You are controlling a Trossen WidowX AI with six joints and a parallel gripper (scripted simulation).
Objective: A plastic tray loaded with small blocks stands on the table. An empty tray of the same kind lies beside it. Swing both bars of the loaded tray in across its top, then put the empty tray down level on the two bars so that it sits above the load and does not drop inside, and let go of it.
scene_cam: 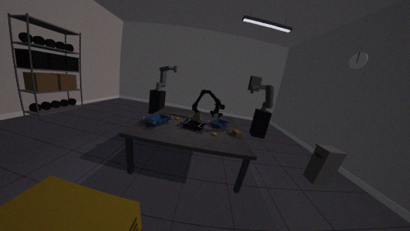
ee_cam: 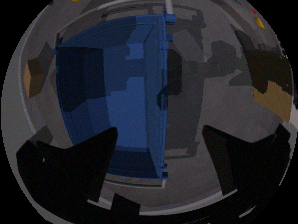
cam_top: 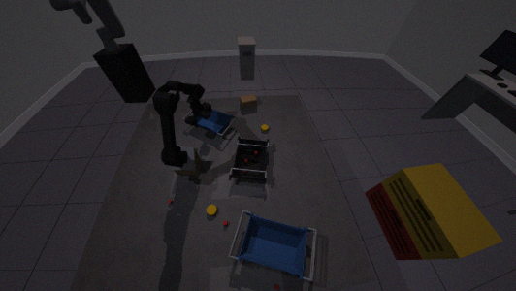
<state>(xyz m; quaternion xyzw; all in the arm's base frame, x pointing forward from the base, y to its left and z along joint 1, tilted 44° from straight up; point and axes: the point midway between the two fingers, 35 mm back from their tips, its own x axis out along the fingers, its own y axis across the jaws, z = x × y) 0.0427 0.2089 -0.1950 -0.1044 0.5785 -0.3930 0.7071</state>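
My gripper tip is now 70 mm to the right of the blue tray, 40 mm short of it and 40 mm above it. From my gripper tip the other things lie so: brown box: 300 mm to the left, 290 mm ahead, 50 mm below.
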